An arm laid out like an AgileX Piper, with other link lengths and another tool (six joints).
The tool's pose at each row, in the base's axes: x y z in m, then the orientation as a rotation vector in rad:
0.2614 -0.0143 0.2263 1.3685 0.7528 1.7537
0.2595 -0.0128 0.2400 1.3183 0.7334 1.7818
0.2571 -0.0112 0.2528 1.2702 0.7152 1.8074
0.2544 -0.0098 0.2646 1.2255 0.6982 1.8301
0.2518 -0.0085 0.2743 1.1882 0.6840 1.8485
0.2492 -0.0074 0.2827 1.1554 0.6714 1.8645
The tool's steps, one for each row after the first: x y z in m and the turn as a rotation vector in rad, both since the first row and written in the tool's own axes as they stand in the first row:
0.0085 0.0109 0.0015 -0.0379 0.0302 -0.0021
0.0167 0.0211 0.0024 -0.0737 0.0590 -0.0043
0.0243 0.0306 0.0027 -0.1068 0.0855 -0.0065
0.0307 0.0385 0.0025 -0.1342 0.1076 -0.0082
0.0363 0.0454 0.0021 -0.1583 0.1271 -0.0095

